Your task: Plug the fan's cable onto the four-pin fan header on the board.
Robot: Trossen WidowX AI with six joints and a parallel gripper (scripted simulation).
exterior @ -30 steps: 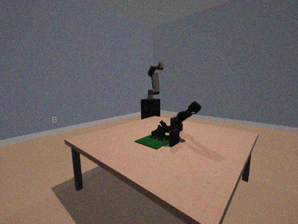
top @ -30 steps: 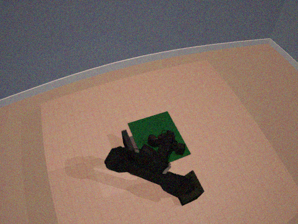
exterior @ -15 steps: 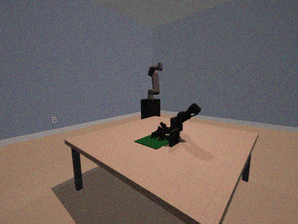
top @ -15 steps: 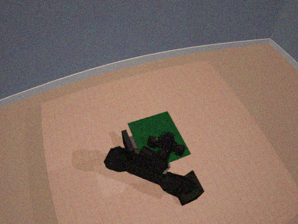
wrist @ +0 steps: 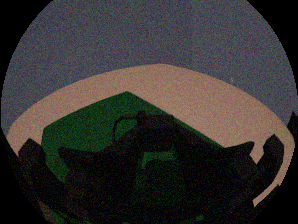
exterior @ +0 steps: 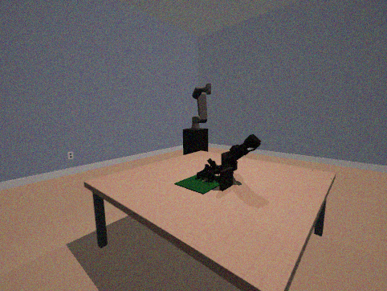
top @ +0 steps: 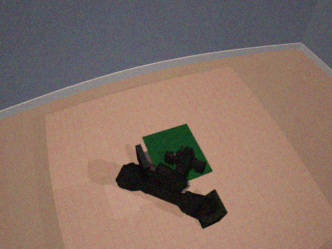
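Now: the black plug 1 cm below my gripper tip. Also, from my gripper tip: dark fan: 1 cm ahead, 22 cm to the left, 3 cm above; then green circuit board: 2 cm ahead, 6 cm to the left, 5 cm below; then pale fan header: 1 cm ahead, 7 cm to the left, 3 cm below.
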